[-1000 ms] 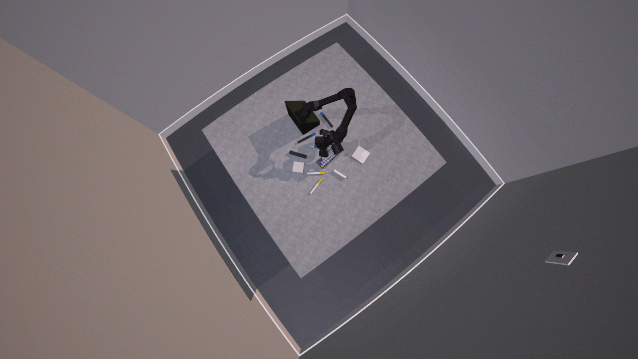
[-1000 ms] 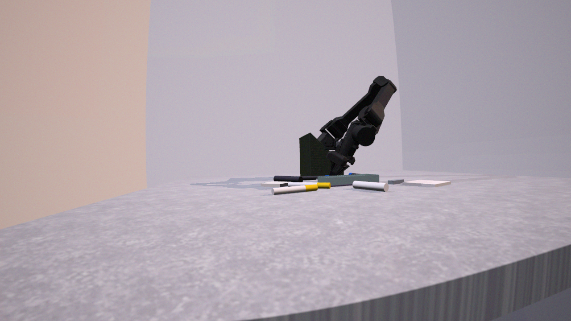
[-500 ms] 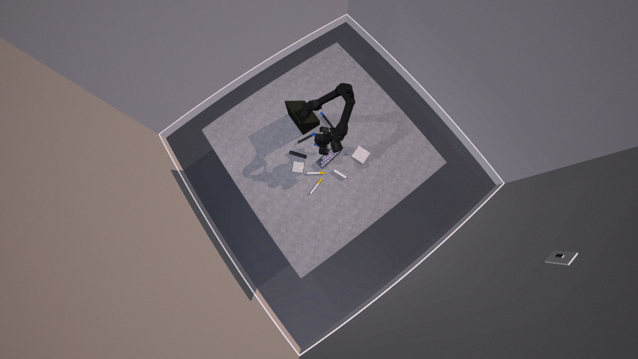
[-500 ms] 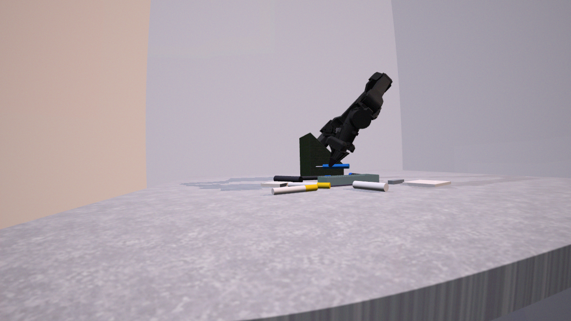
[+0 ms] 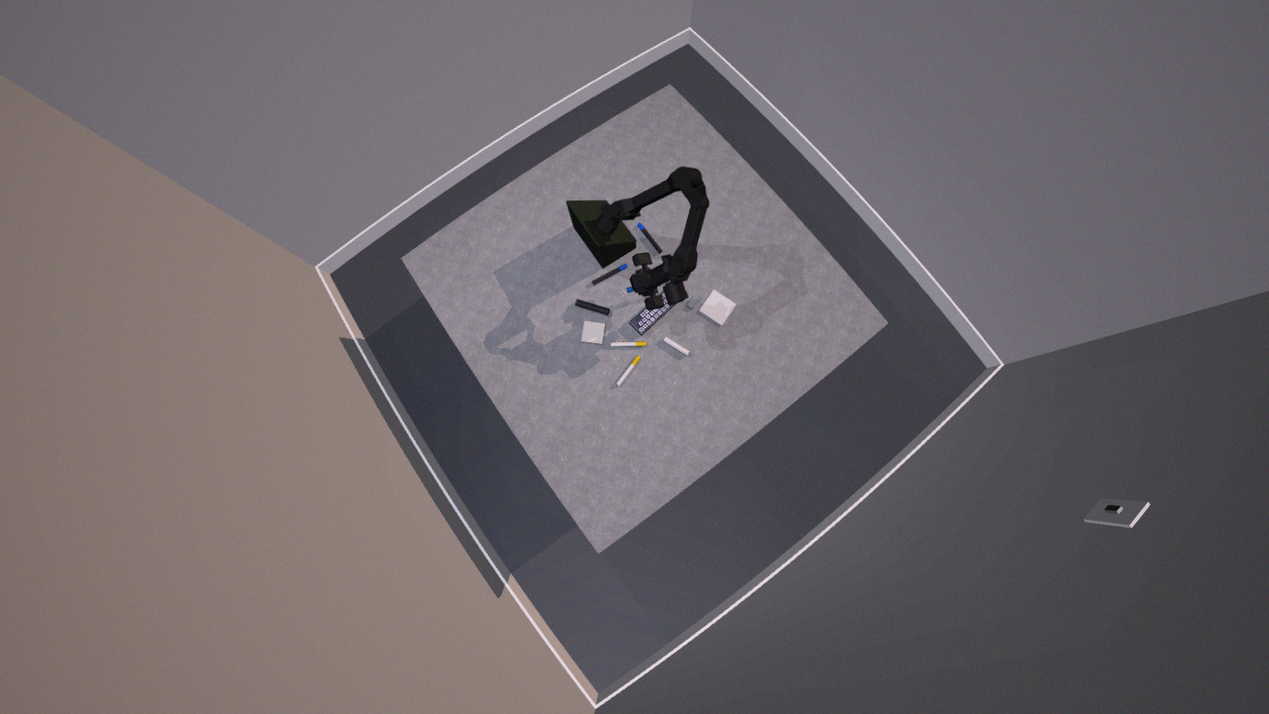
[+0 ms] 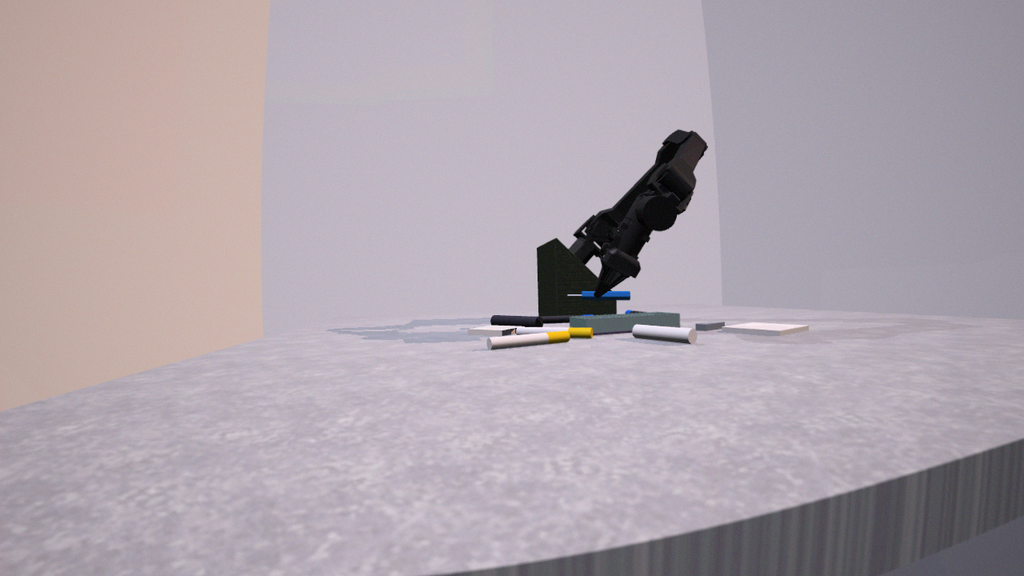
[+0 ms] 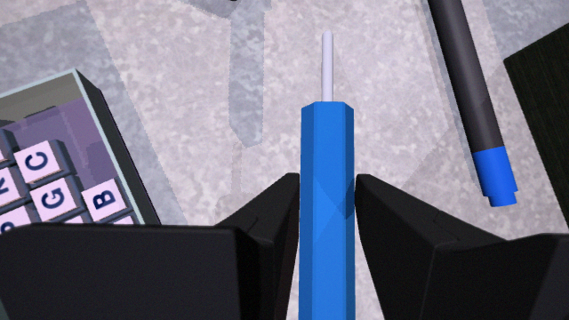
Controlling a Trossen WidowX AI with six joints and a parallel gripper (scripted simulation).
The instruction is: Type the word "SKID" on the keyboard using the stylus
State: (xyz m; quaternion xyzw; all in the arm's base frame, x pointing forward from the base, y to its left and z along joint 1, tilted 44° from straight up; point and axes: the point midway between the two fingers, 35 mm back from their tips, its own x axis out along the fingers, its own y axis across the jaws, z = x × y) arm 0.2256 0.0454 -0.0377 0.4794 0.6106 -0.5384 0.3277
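My gripper tip is 1 cm to the left of the blue stylus. The rest, counted from my gripper tip: black cylinder (3 cm behind, 15 cm to the right, 5 cm below); small white square (5 cm ahead, 20 cm to the right, 6 cm below); white cylinder (24 cm ahead, 2 cm to the left, 5 cm below).
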